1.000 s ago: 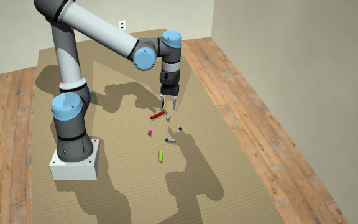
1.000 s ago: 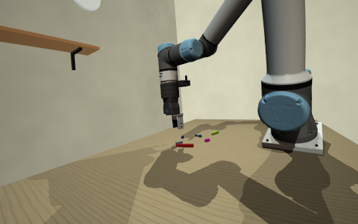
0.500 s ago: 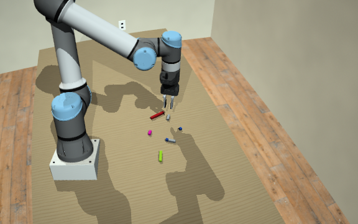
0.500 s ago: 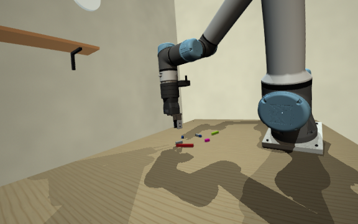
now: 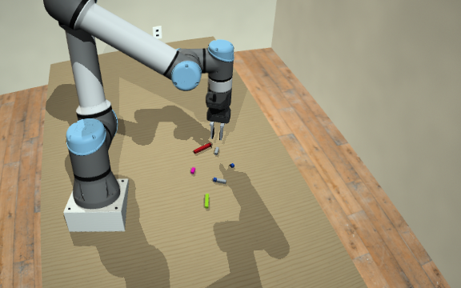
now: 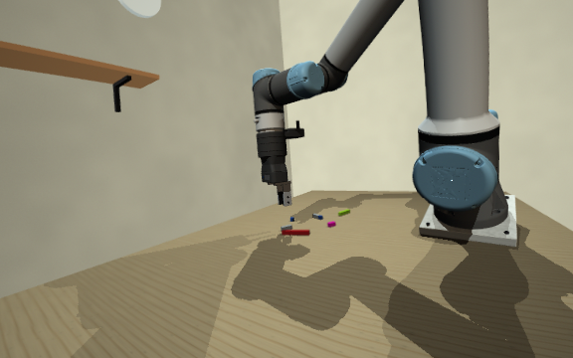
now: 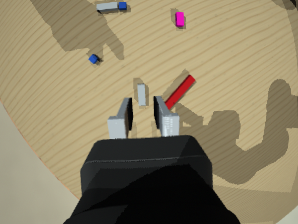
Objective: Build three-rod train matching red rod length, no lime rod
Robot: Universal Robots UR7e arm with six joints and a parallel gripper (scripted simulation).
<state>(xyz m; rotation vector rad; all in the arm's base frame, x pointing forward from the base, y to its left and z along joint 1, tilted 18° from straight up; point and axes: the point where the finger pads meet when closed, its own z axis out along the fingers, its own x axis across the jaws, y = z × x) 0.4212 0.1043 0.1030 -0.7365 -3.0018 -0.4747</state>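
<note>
Now: the red rod 8 cm below my hand, 4 cm behind it and 2 cm to the left of it. Round my hand: lime rod: 20 cm to the right, 9 cm behind, 8 cm below; then magenta rod: 10 cm behind, 8 cm below, 7 cm to the right.
</note>
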